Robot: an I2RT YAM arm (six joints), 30 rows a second.
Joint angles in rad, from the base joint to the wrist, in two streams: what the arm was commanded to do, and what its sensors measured. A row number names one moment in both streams.
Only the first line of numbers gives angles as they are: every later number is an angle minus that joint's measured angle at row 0.
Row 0, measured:
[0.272 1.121 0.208 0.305 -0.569 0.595]
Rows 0 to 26, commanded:
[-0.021 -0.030 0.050 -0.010 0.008 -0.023]
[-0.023 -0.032 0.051 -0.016 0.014 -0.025]
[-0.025 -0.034 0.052 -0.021 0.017 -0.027]
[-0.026 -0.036 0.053 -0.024 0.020 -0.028]
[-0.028 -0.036 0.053 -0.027 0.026 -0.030]
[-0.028 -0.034 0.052 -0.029 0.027 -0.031]
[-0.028 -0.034 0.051 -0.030 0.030 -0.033]
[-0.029 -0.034 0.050 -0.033 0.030 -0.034]
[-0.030 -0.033 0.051 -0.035 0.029 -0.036]
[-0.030 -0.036 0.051 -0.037 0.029 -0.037]
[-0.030 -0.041 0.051 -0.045 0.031 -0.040]
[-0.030 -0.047 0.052 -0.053 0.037 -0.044]
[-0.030 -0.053 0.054 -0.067 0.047 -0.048]
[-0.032 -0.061 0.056 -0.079 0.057 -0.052]
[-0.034 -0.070 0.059 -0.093 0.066 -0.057]
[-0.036 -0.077 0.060 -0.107 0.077 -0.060]
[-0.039 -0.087 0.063 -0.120 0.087 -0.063]
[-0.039 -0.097 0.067 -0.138 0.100 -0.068]
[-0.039 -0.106 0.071 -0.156 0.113 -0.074]
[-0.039 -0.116 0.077 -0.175 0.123 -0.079]
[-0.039 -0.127 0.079 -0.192 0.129 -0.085]
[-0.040 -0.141 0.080 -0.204 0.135 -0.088]
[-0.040 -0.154 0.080 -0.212 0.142 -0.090]
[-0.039 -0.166 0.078 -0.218 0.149 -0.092]
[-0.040 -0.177 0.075 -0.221 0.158 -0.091]
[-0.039 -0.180 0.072 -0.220 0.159 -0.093]
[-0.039 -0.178 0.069 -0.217 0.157 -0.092]
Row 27, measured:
[-0.033 -0.148 0.035 -0.217 0.128 -0.068]
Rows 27 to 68, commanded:
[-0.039 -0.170 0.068 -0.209 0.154 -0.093]
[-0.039 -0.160 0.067 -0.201 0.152 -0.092]
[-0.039 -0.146 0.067 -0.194 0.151 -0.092]
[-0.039 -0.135 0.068 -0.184 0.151 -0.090]
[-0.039 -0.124 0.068 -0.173 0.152 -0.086]
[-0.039 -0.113 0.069 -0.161 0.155 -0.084]
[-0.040 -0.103 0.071 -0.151 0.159 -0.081]
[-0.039 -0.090 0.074 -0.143 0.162 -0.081]
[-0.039 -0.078 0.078 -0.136 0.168 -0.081]
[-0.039 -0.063 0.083 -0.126 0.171 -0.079]
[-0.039 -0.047 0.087 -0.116 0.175 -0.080]
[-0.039 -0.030 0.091 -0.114 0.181 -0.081]
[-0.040 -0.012 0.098 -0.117 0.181 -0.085]
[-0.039 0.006 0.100 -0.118 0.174 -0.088]
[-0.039 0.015 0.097 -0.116 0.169 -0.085]
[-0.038 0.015 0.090 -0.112 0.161 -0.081]
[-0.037 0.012 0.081 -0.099 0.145 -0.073]
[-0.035 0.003 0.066 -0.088 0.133 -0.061]
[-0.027 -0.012 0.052 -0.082 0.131 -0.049]
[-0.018 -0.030 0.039 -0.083 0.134 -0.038]
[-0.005 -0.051 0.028 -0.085 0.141 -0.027]
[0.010 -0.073 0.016 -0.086 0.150 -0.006]
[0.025 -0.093 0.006 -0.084 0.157 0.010]
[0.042 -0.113 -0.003 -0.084 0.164 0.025]
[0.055 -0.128 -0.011 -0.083 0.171 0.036]
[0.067 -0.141 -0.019 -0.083 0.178 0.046]
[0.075 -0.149 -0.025 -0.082 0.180 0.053]
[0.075 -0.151 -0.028 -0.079 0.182 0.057]
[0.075 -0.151 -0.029 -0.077 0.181 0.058]
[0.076 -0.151 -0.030 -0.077 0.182 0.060]
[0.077 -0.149 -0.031 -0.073 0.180 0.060]
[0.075 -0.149 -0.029 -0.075 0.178 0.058]
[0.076 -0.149 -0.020 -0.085 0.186 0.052]
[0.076 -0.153 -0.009 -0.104 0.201 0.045]
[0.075 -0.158 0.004 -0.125 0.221 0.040]
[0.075 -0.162 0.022 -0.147 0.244 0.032]
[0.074 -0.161 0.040 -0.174 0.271 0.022]
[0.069 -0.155 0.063 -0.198 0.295 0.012]
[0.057 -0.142 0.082 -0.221 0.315 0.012]
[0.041 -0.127 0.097 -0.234 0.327 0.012]
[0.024 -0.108 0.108 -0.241 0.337 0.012]
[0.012 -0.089 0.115 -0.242 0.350 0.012]
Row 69, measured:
[0.052 -0.129 0.025 -0.221 0.262 0.031]
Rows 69 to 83, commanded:
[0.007 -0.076 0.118 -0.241 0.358 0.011]
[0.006 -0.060 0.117 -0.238 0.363 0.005]
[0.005 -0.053 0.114 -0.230 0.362 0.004]
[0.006 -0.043 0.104 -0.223 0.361 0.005]
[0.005 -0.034 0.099 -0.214 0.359 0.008]
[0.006 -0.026 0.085 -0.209 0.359 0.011]
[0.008 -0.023 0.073 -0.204 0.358 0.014]
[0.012 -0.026 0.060 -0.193 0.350 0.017]
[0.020 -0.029 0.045 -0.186 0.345 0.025]
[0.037 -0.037 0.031 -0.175 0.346 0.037]
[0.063 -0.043 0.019 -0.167 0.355 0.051]
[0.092 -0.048 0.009 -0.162 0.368 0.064]
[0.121 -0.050 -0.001 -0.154 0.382 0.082]
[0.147 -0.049 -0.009 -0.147 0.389 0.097]
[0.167 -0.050 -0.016 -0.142 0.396 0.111]
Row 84, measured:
[0.081 -0.042 0.023 -0.170 0.362 0.056]
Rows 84 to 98, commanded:
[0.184 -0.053 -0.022 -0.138 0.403 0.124]
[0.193 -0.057 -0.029 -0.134 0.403 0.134]
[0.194 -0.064 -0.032 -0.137 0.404 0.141]
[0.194 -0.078 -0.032 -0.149 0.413 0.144]
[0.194 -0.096 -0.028 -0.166 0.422 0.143]
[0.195 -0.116 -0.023 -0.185 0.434 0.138]
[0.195 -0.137 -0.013 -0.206 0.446 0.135]
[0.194 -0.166 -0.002 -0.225 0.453 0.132]
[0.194 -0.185 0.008 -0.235 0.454 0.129]
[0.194 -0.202 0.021 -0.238 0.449 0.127]
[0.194 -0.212 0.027 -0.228 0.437 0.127]
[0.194 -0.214 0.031 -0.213 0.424 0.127]
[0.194 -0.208 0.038 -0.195 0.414 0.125]
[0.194 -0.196 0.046 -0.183 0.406 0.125]
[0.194 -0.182 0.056 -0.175 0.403 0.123]
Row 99, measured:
[0.186 -0.197 -0.012 -0.224 0.415 0.124]
